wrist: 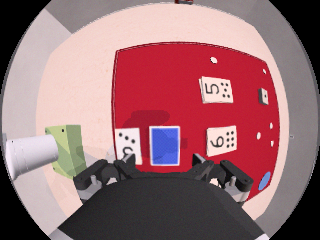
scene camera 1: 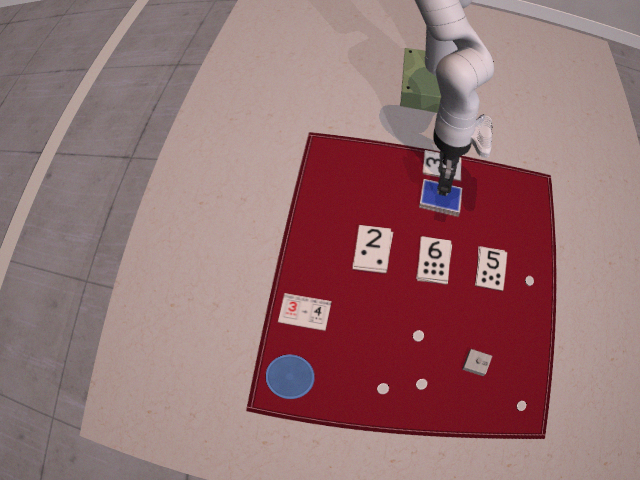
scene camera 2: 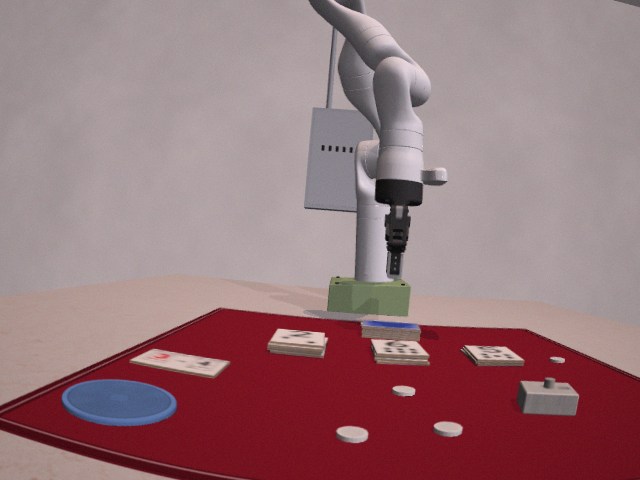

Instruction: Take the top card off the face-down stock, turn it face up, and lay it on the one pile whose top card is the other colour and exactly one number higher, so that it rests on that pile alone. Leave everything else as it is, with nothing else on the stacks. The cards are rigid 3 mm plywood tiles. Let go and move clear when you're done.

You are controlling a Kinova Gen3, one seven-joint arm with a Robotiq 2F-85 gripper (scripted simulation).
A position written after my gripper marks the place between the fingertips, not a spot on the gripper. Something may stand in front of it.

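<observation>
My gripper (scene camera 2: pixel 393 276), (wrist: pixel 163 160), (scene camera 1: pixel 444 174) is visible. Visible too is a red mat (scene camera 2: pixel 265 408), (wrist: pixel 158 85), (scene camera 1: pixel 368 341).
</observation>
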